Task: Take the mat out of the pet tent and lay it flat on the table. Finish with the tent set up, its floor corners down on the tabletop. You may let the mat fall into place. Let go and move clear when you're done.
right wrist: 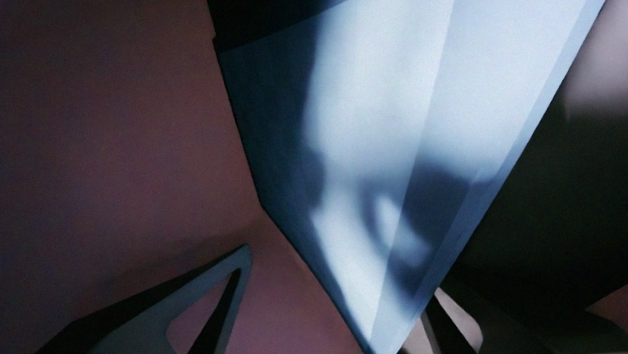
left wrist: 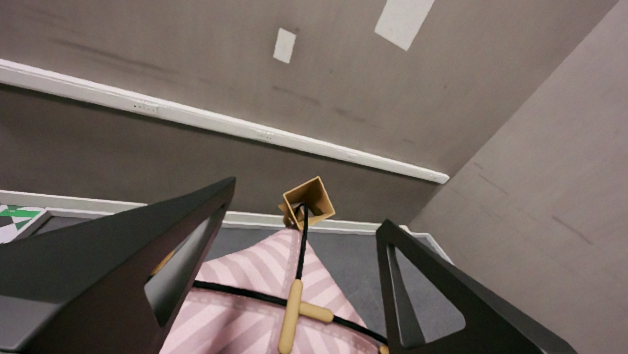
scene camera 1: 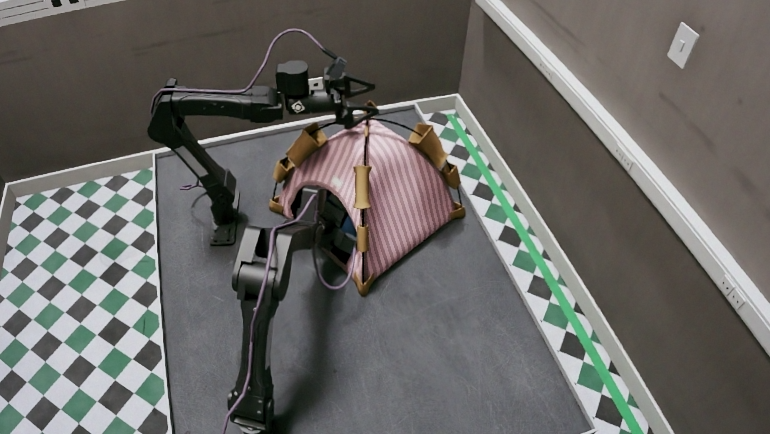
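Observation:
The pink striped pet tent (scene camera 1: pixel 409 188) (left wrist: pixel 250 265) stands upright on the table, its visible corners down. The blue mat (right wrist: pixel 375 125) is inside it; a small patch of the mat (scene camera 1: pixel 348 226) shows through the doorway. My right gripper (right wrist: pixel 321 248) is open inside the tent. In the right wrist view the mat's edge covers the tip of the finger at the right, and the other finger is beside the tent's inner wall. In the scene view its fingers are hidden. My left gripper (scene camera 1: pixel 374 98) (left wrist: pixel 314 207) is open and empty above the tent's top.
Brown sleeves (scene camera 1: pixel 362 186) and thin black poles run over the tent's outside. The dark table (scene camera 1: pixel 420 345) has checkered floor strips at left and right. A green stripe (scene camera 1: pixel 517 221) runs along the right one. A low white border (scene camera 1: pixel 258 132) and brown walls stand behind.

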